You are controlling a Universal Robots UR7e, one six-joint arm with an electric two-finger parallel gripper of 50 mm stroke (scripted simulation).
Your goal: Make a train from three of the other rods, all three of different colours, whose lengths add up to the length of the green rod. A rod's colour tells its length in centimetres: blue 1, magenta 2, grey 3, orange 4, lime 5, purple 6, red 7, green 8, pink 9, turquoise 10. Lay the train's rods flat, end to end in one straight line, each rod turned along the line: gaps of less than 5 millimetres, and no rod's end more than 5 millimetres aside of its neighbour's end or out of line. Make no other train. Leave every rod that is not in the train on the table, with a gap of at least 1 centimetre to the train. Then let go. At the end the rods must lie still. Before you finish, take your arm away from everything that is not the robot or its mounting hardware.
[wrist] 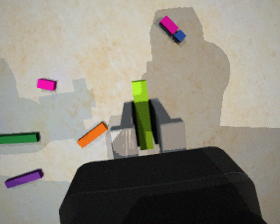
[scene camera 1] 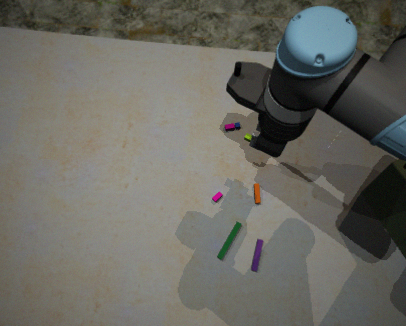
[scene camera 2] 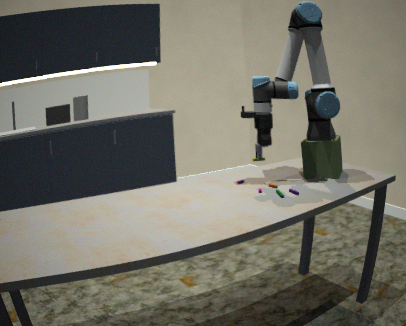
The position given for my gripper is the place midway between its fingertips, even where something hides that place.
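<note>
From the scene camera I can see my gripper (scene camera 1: 257,142). The wrist view gives me my gripper (wrist: 142,114) as well, and in that same view there is a lime rod (wrist: 139,87).
</note>
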